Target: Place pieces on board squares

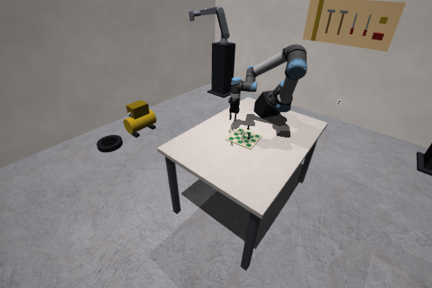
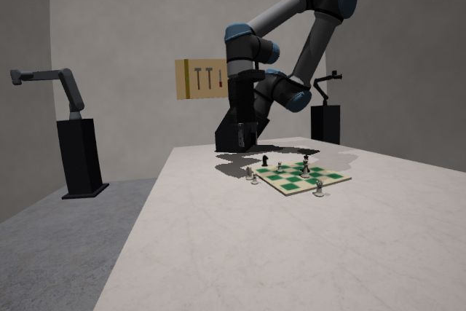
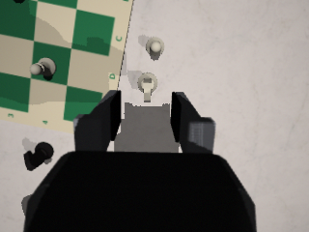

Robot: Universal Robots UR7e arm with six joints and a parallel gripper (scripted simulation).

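My gripper is now 2 cm short of the cream chessboard, 14 cm to the right of it and 11 cm above it.
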